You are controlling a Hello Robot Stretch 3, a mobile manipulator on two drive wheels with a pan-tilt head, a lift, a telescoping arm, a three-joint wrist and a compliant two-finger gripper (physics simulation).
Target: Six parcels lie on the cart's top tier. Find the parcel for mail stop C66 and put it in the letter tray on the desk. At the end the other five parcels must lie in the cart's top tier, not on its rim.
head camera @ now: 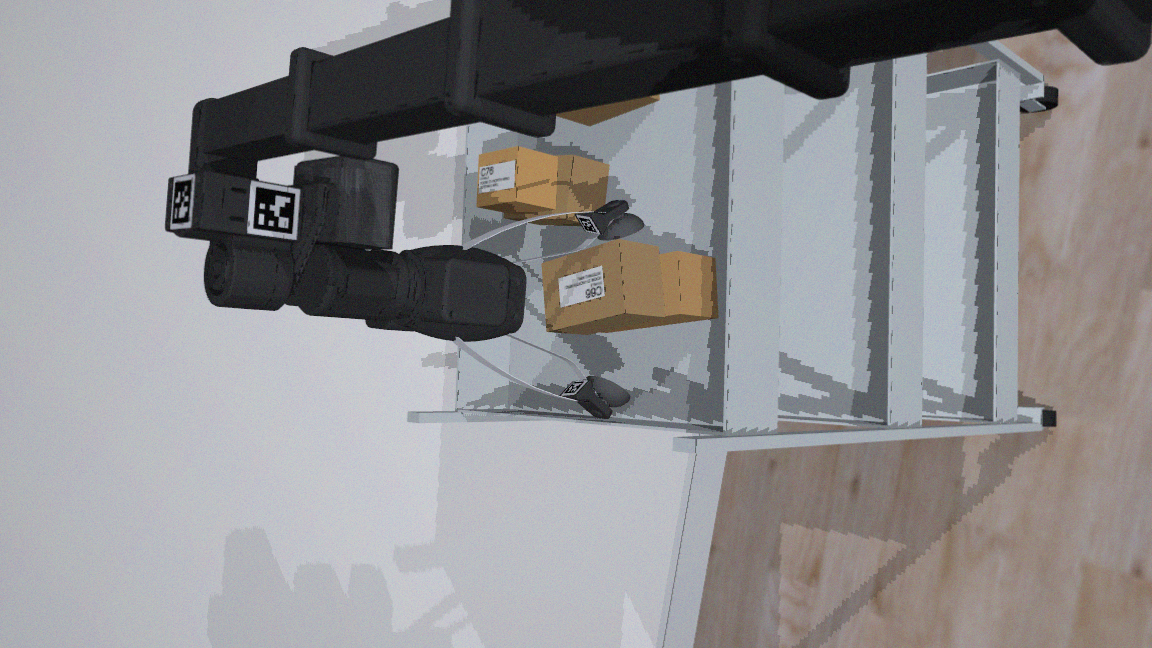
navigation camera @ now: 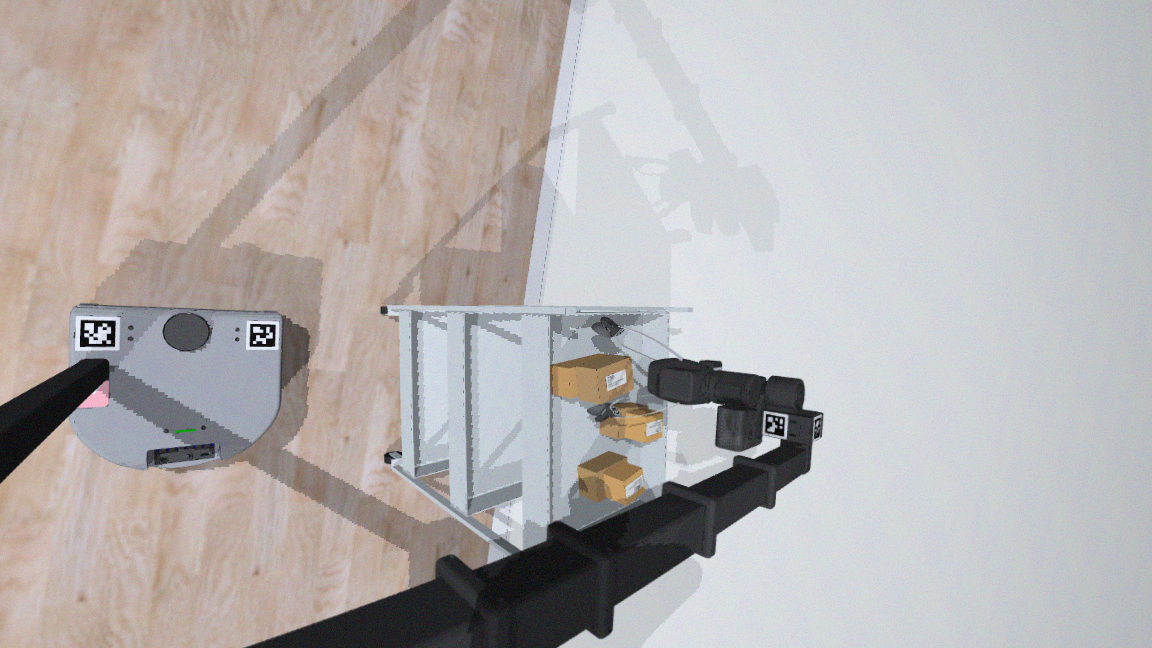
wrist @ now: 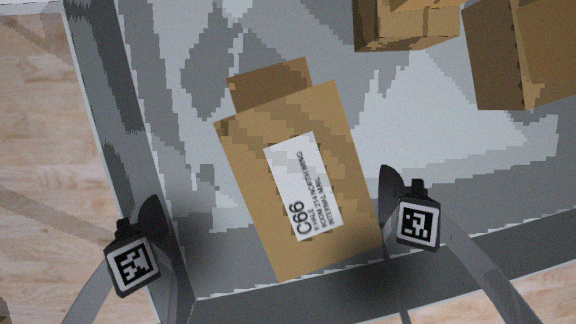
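Where they show: gripper, between the fingertips: (head camera: 628, 311) (navigation camera: 592, 368) (wrist: 274, 203); robot's base, origin of its link: (navigation camera: 186, 329).
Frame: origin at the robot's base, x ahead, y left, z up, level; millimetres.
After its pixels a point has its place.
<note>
The parcel labelled C66 (head camera: 642, 282) {x -45, y -520, z 740 mm} (navigation camera: 584, 378) {x -37, y -519, z 734 mm} (wrist: 250, 165) {x -14, y -580, z 765 mm} lies in the cart's top tier, near a corner, label visible. Another parcel (head camera: 692, 283) {x -48, y -503, z 697 mm} (wrist: 270, 82) {x -30, y -622, z 715 mm} sits against its far end. My gripper (head camera: 610, 308) {x -22, y -546, z 726 mm} (navigation camera: 604, 369) {x -22, y -546, z 726 mm} (wrist: 274, 203) {x -22, y -546, z 726 mm} is open, with one finger on each side of the C66 parcel. In the wrist view the right finger is close to its edge; the left finger stands off beside the side wall. The parcel labelled C76 (head camera: 537, 178) {x -140, y -659, z 737 mm} (navigation camera: 632, 424) {x -135, y -659, z 731 mm} lies alongside, close to one finger, with another parcel (head camera: 586, 181) {x -144, y -641, z 691 mm} behind it. The letter tray does not show.
More parcels (navigation camera: 612, 477) {x -226, y -603, z 735 mm} lie farther along the top tier of the cart (head camera: 753, 322) {x -18, y -441, z 697 mm} (navigation camera: 535, 419) {x -105, y -446, z 697 mm} (wrist: 250, 306) {x 12, y -442, z 686 mm}. The arm (head camera: 386, 104) {x -91, y -382, z 1074 mm} (navigation camera: 644, 523) {x -86, y -254, z 1063 mm} passes over that end. A pale wall (head camera: 563, 515) {x 263, y -970, z 363 mm} (navigation camera: 966, 241) {x 228, y -965, z 1208 mm} stands behind the cart. The robot base (navigation camera: 241, 374) {x -83, y -94, z 160 mm} is on the wooden floor.
</note>
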